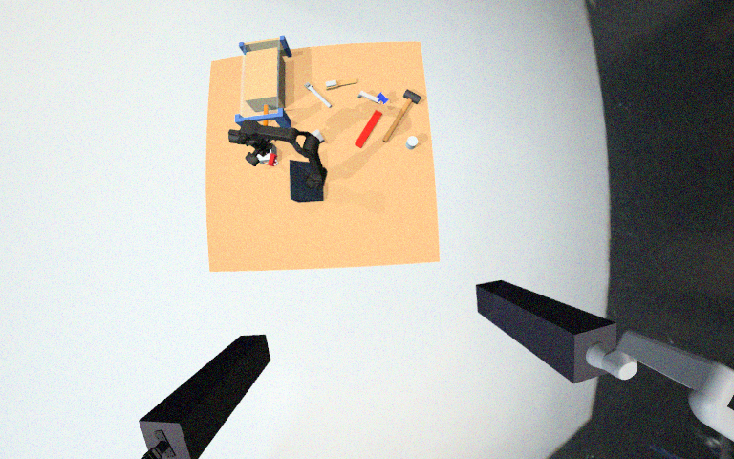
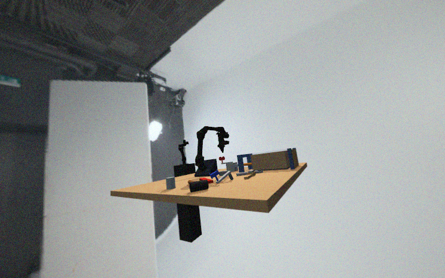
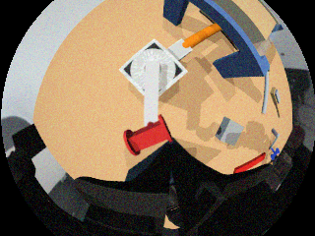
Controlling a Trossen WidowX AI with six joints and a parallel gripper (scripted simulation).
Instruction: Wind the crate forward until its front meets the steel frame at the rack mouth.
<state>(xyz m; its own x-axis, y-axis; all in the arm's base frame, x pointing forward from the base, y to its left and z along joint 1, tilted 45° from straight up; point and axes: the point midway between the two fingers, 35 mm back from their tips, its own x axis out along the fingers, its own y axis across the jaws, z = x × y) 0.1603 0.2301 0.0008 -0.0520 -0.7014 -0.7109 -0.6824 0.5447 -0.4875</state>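
The red knob is 30 mm behind my gripper tip, 10 mm to the left of it and 70 mm below it. Also, from my gripper tip: winch (30 mm ahead, 70 mm to the left, 170 mm below); winch handle (30 mm to the left, 100 mm below); blue steel frame (210 mm ahead, 60 mm to the left, 100 mm below).
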